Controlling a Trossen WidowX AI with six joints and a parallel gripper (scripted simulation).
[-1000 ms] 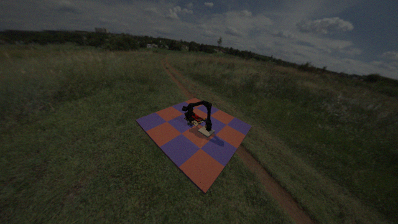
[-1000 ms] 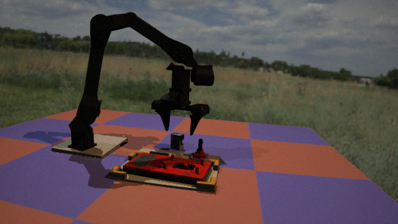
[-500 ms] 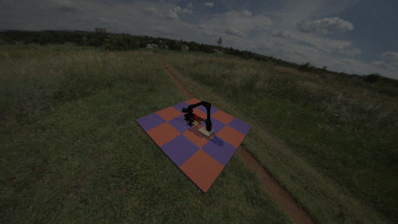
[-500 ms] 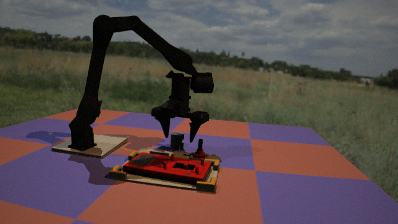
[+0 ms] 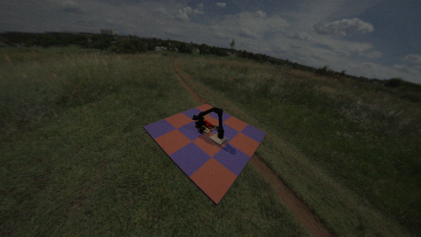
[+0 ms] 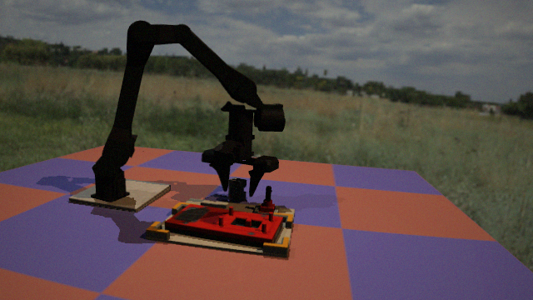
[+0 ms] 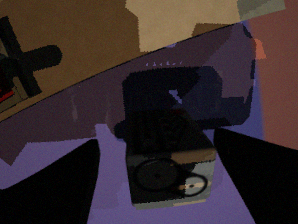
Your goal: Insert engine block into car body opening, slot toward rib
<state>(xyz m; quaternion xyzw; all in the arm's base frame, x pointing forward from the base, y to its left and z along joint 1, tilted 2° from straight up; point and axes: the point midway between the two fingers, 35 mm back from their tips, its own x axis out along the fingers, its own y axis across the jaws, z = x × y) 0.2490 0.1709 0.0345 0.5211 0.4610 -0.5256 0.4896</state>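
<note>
The black lever post lies 10 cm ahead of my gripper tip, 6 cm to the right of it and 2 cm above it. The rest, counted from my gripper tip: engine block: 1 cm above; tan fixture plate: 6 cm ahead, 17 cm to the right.
</note>
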